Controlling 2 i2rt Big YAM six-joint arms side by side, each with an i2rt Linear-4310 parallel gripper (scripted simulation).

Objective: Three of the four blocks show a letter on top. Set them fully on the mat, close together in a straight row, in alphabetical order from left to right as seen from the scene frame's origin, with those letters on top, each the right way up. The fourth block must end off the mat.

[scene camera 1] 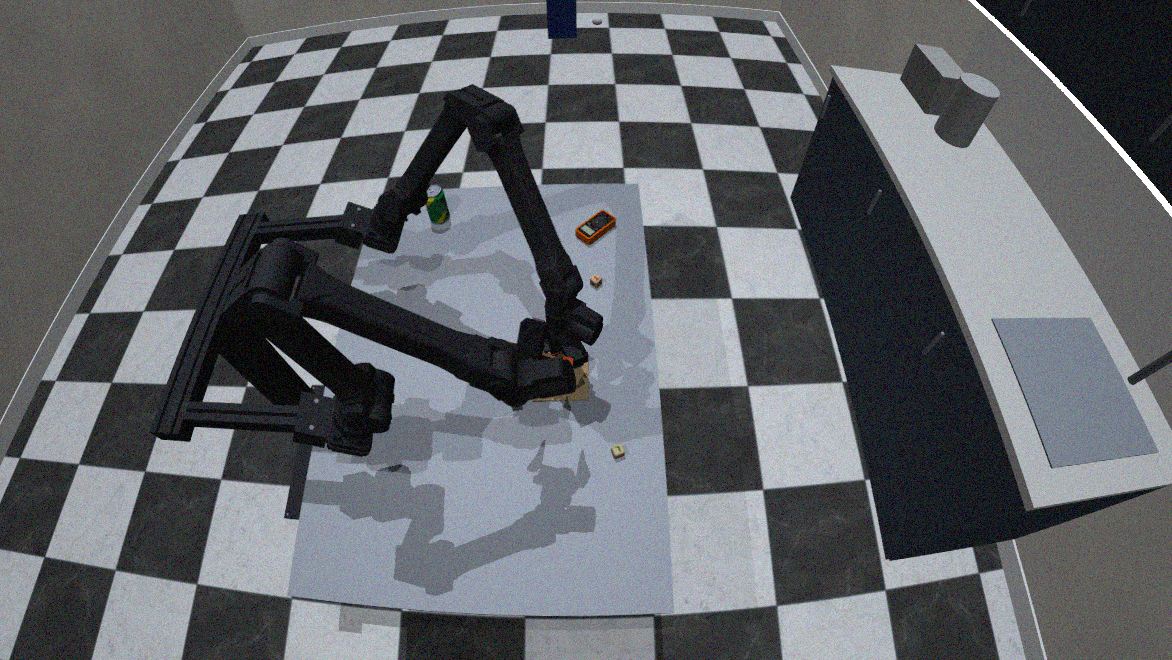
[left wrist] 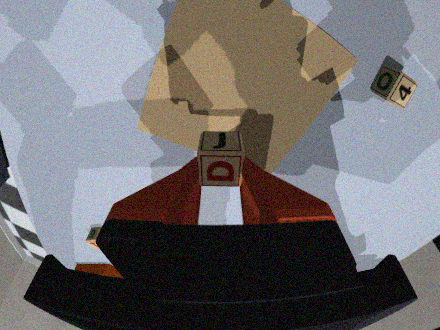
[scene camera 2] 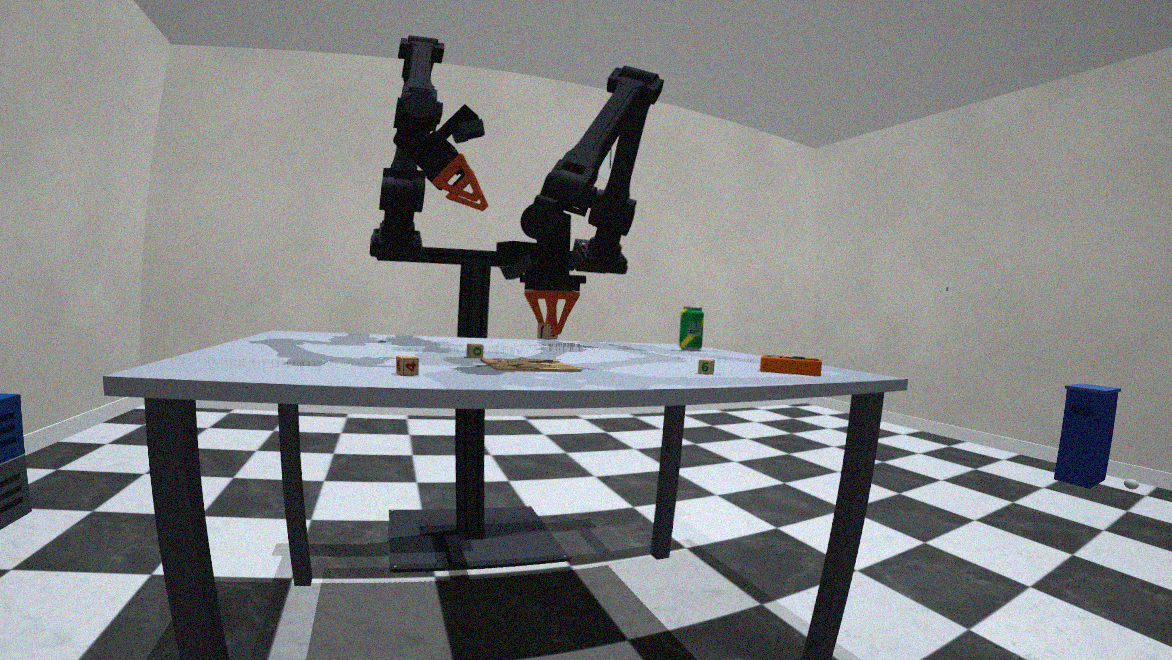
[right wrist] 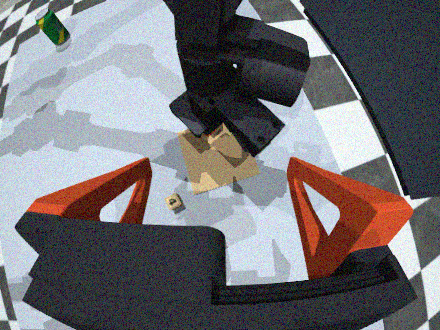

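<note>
I can see my left gripper (scene camera 2: 551, 334), and my left gripper is also visible in the left wrist view (left wrist: 220, 164) and in the right wrist view (right wrist: 211, 125). My right gripper (scene camera 2: 482, 204) is here too, and the right wrist view shows my right gripper (right wrist: 219, 165). There is a tan mat (scene camera 2: 499, 364) as well. The left wrist view shows the tan mat (left wrist: 267, 76), and so does the right wrist view (right wrist: 211, 162).
</note>
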